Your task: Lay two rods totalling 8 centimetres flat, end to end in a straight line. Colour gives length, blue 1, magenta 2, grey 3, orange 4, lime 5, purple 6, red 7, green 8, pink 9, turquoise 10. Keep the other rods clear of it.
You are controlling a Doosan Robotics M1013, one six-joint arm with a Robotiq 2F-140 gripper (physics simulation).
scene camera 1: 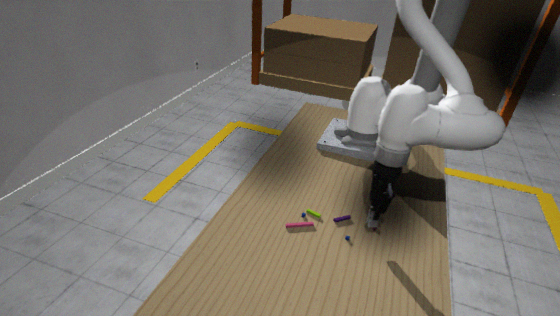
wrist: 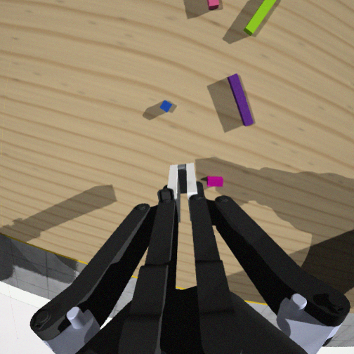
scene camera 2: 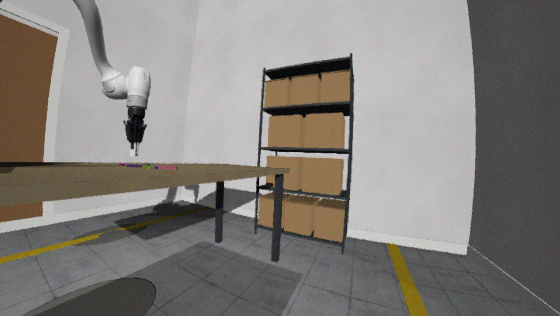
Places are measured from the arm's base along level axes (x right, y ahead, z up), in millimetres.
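Pixels of known places: gripper, fingertip midpoint: (scene camera 1: 371, 224) (scene camera 2: 134, 156); arm's base, origin of the base link: (scene camera 1: 362, 138).
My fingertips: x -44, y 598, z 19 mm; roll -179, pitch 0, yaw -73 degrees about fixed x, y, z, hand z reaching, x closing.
Observation:
Ahead of a thing's pixels: the offset from my fingertips to its top centre.
My gripper (scene camera 1: 372, 225) (scene camera 2: 134, 152) (wrist: 182, 175) is shut on the grey rod (wrist: 182, 171), which shows between the white fingertips, above the table. The magenta rod {dx -17, dy -46, dz -38 mm} (wrist: 215, 181) (scene camera 2: 122, 164) lies just right of the fingertips in the wrist view. The purple rod {dx +89, dy -50, dz -38 mm} (scene camera 1: 342, 218) (scene camera 2: 134, 165) (wrist: 241, 100) lies farther off, apart from the others. One blue rod {dx +65, dy +33, dz -38 mm} (scene camera 1: 347, 238) (wrist: 166, 106) lies apart from it. Another blue rod {dx +216, dy -31, dz -38 mm} (scene camera 1: 303, 214) is close to the lime rod {dx +185, dy -49, dz -38 mm} (scene camera 1: 313, 213) (wrist: 260, 17). The pink rod {dx +220, dy +19, dz -38 mm} (scene camera 1: 300, 225) (scene camera 2: 166, 168) (wrist: 213, 4) lies near those two.
The rods lie on a long wooden table (scene camera 1: 280, 270) (scene camera 2: 210, 176). The arm's base plate (scene camera 1: 330, 142) is at its far part. A box (scene camera 1: 315, 55) on a rack stands behind. A shelf unit (scene camera 2: 352, 125) with boxes stands beyond the table in the second scene view.

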